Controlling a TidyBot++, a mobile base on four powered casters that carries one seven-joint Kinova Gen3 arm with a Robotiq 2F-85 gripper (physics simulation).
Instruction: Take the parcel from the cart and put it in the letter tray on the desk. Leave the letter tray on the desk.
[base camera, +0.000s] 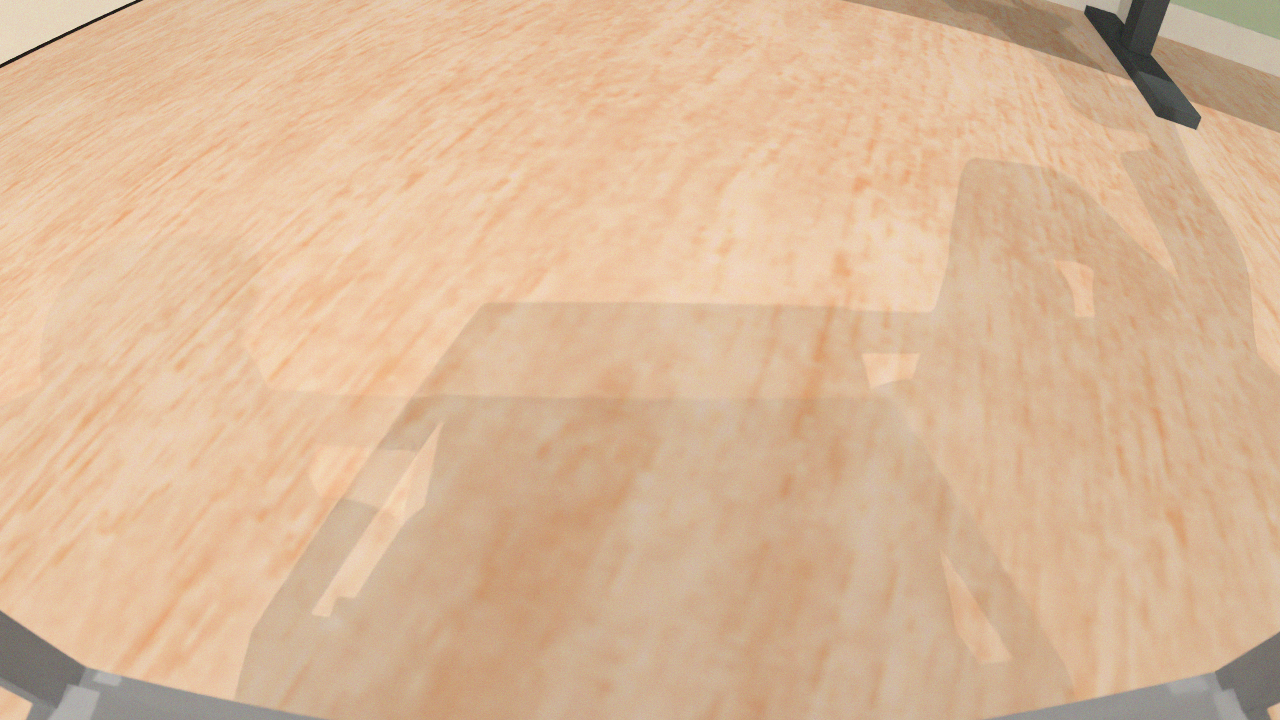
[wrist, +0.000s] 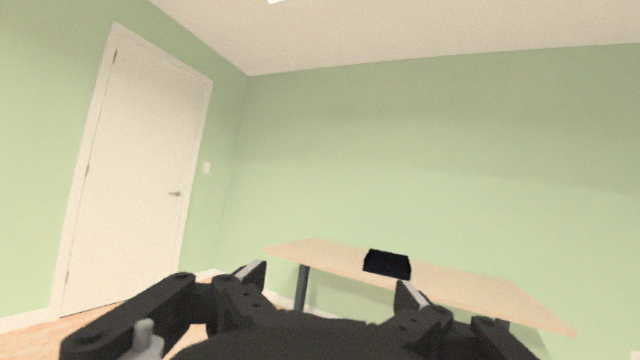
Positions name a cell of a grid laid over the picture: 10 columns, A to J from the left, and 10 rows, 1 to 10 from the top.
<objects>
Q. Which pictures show my gripper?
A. The wrist view only.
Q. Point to a black letter tray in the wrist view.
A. G8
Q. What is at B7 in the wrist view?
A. A white door.
</objects>
